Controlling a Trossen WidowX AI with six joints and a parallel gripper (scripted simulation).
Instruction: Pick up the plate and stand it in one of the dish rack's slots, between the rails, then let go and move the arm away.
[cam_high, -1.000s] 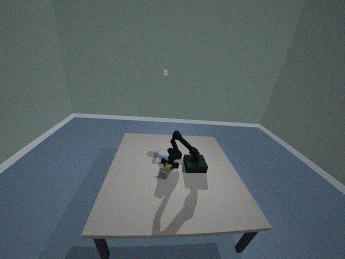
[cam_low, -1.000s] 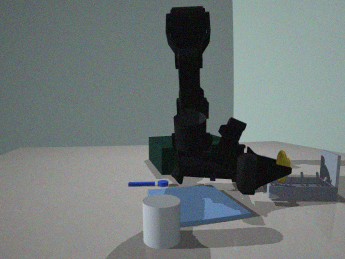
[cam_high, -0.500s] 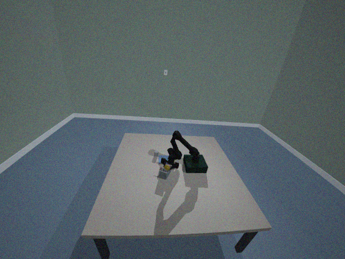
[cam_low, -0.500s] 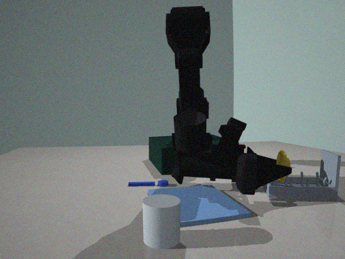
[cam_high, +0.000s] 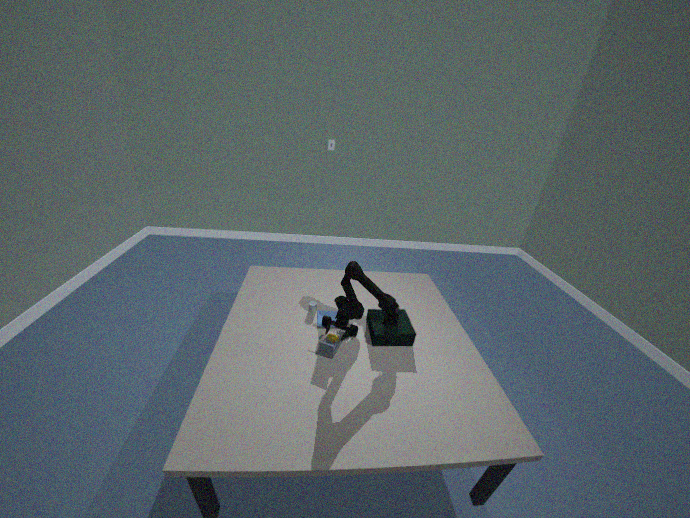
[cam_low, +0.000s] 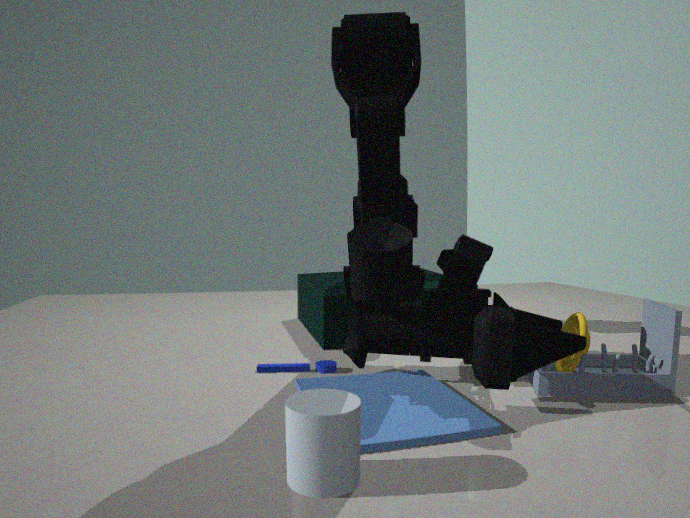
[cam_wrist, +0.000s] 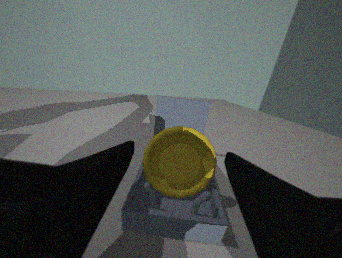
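The yellow plate is 1 cm below my gripper tip. The rest, counted from my gripper tip: cylinder cup 12 cm ahead, 26 cm to the right, 3 cm below; grey dish rack 1 cm ahead, 2 cm to the left, 3 cm below; blue spoon 11 cm behind, 24 cm to the right, 5 cm below.
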